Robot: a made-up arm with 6 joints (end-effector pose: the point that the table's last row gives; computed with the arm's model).
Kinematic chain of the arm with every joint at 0, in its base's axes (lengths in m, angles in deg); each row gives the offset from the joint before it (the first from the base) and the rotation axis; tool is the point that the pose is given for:
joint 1: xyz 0 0 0.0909 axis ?
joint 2: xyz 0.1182 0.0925 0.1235 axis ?
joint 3: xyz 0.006 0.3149 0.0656 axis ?
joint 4: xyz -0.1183 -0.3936 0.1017 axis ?
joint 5: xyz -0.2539 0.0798 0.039 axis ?
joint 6: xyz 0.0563 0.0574 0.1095 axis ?
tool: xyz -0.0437 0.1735 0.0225
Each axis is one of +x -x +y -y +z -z.
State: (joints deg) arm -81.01 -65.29 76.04 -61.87 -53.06 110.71
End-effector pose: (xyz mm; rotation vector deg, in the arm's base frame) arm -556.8 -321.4 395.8 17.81 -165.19 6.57
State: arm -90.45 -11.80 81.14 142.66 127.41 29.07
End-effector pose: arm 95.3 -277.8 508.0 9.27 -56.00 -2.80
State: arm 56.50 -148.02 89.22 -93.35 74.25 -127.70
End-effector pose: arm -46.6 0.1 588.6 -46.57 46.75 -158.02
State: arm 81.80 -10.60 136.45 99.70 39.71 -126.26
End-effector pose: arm -119.1 306.6 -297.1 129.89 33.36 69.50
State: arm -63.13 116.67 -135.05 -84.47 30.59 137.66
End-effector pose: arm 317.0 83.6 130.1 -60.47 76.75 125.87
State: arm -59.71 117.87 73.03 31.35 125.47 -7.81
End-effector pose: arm 455.4 -147.6 357.0 -35.06 -136.62 40.22
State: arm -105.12 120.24 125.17 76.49 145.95 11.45
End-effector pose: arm 405.9 -312.3 38.1 -44.45 161.43 48.93
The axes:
joint 1: -x
joint 2: -z
joint 3: -x
joint 4: -y
joint 5: +y
joint 6: -y

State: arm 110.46 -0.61 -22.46 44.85 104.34 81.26
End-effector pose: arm -130.3 -5.1 -272.9 -86.77 -16.68 16.96
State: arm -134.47 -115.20 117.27 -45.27 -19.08 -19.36
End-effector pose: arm -470.6 220.9 -228.1 33.19 -53.24 -53.17
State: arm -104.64 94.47 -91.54 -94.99 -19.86 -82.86
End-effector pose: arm 105.8 -88.2 42.3 -142.96 13.18 -88.16
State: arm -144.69 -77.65 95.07 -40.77 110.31 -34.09
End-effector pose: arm -390.2 -120.4 -140.8 40.99 100.79 46.97
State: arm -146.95 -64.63 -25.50 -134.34 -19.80 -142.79
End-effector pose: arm 12.0 -404.0 50.4 -109.58 50.18 74.22
